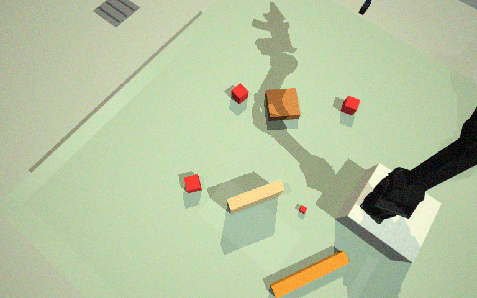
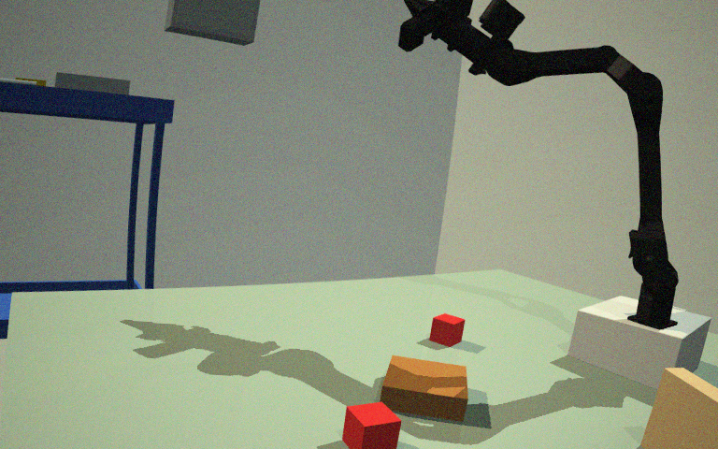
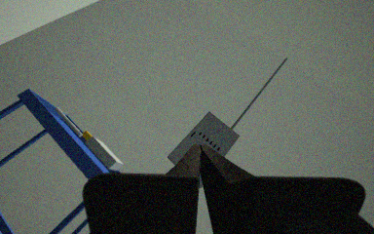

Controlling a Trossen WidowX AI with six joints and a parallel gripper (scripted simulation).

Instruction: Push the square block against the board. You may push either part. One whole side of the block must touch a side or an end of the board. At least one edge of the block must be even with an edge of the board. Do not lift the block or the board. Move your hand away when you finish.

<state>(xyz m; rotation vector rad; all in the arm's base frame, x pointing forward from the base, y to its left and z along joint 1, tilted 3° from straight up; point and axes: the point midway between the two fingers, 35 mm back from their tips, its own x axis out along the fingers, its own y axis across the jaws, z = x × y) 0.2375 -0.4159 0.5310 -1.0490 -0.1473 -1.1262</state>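
Right now my gripper tip is 68 cm to the right of the tan board, 56 cm above it and 4 cm past it. Round my gripper tip: small red cube (61 cm below, 59 cm to the left, 15 cm behind); square block (60 cm below, 39 cm to the left, 13 cm ahead); orange board (70 cm to the left, 60 cm below, 28 cm behind).
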